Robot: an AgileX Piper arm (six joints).
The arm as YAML. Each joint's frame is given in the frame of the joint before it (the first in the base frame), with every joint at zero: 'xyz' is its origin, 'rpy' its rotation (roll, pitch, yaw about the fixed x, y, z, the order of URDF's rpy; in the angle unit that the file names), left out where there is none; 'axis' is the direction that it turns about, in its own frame. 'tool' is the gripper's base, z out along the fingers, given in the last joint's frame.
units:
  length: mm
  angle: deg
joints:
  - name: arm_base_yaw
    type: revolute
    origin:
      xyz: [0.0, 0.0, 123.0]
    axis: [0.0, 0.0, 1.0]
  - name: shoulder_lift
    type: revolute
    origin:
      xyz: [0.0, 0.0, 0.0]
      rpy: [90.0, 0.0, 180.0]
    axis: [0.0, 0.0, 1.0]
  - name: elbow
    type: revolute
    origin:
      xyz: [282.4, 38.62, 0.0]
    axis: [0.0, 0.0, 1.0]
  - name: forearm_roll
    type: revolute
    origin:
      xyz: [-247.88, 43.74, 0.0]
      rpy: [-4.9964, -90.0, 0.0]
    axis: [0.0, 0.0, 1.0]
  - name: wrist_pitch
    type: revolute
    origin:
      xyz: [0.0, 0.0, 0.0]
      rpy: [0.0, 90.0, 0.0]
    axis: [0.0, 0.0, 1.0]
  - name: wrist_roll
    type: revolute
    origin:
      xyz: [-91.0, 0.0, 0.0]
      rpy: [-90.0, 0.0, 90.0]
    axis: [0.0, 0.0, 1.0]
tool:
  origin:
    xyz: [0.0, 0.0, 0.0]
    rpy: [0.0, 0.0, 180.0]
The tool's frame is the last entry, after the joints.
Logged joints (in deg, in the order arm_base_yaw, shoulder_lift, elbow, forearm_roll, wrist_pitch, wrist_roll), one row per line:
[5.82 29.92 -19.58 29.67 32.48 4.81]
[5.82 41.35 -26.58 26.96 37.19 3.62]
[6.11 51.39 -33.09 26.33 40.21 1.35]
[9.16 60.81 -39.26 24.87 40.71 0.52]
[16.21 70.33 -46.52 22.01 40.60 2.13]
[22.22 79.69 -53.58 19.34 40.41 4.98]
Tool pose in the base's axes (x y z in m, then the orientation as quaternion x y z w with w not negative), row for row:
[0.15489 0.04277 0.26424 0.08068 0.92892 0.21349 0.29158]
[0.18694 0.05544 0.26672 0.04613 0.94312 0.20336 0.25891]
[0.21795 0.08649 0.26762 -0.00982 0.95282 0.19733 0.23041]
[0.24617 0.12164 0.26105 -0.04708 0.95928 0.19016 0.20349]
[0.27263 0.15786 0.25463 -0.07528 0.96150 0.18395 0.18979]
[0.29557 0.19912 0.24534 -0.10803 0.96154 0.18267 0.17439]
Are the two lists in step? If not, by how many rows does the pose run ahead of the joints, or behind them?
The pose runs 2 rows ahead of the joints: the pose in row i belongs to the joints in row i + 2.
